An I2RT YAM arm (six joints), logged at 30 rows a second.
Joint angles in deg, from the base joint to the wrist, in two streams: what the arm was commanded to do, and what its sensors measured. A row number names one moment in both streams.
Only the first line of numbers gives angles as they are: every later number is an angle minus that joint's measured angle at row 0.
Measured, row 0: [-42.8 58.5 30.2 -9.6 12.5 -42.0]
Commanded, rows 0 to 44: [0.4 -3.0 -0.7 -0.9 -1.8 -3.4]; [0.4 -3.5 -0.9 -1.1 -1.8 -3.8]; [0.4 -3.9 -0.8 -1.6 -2.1 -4.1]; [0.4 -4.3 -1.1 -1.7 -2.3 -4.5]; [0.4 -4.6 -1.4 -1.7 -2.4 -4.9]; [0.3 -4.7 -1.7 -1.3 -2.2 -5.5]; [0.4 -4.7 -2.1 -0.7 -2.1 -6.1]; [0.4 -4.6 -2.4 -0.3 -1.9 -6.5]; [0.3 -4.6 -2.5 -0.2 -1.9 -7.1]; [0.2 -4.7 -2.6 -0.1 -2.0 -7.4]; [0.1 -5.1 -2.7 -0.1 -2.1 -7.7]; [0.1 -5.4 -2.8 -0.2 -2.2 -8.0]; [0.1 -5.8 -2.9 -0.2 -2.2 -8.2]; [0.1 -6.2 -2.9 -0.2 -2.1 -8.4]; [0.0 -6.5 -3.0 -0.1 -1.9 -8.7]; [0.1 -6.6 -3.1 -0.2 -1.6 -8.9]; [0.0 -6.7 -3.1 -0.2 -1.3 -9.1]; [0.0 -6.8 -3.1 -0.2 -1.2 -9.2]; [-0.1 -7.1 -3.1 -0.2 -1.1 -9.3]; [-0.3 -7.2 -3.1 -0.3 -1.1 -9.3]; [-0.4 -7.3 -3.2 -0.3 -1.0 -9.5]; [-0.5 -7.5 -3.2 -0.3 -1.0 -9.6]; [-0.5 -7.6 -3.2 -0.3 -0.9 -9.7]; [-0.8 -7.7 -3.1 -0.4 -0.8 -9.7]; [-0.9 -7.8 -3.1 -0.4 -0.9 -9.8]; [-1.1 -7.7 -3.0 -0.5 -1.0 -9.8]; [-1.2 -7.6 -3.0 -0.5 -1.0 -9.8]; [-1.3 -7.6 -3.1 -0.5 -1.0 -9.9]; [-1.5 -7.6 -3.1 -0.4 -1.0 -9.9]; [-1.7 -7.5 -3.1 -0.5 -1.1 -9.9]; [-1.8 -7.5 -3.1 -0.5 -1.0 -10.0]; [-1.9 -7.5 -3.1 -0.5 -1.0 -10.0]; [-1.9 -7.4 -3.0 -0.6 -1.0 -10.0]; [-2.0 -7.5 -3.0 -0.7 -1.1 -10.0]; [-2.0 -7.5 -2.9 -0.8 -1.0 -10.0]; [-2.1 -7.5 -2.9 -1.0 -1.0 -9.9]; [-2.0 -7.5 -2.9 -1.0 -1.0 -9.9]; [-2.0 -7.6 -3.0 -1.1 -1.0 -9.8]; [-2.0 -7.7 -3.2 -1.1 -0.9 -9.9]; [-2.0 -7.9 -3.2 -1.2 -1.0 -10.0]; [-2.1 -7.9 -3.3 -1.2 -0.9 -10.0]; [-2.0 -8.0 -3.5 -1.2 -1.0 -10.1]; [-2.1 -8.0 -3.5 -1.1 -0.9 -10.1]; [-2.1 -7.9 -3.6 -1.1 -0.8 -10.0]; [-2.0 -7.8 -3.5 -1.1 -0.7 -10.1]
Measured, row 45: [-1.5 -6.8 -2.9 -1.4 -2.2 -10.1]
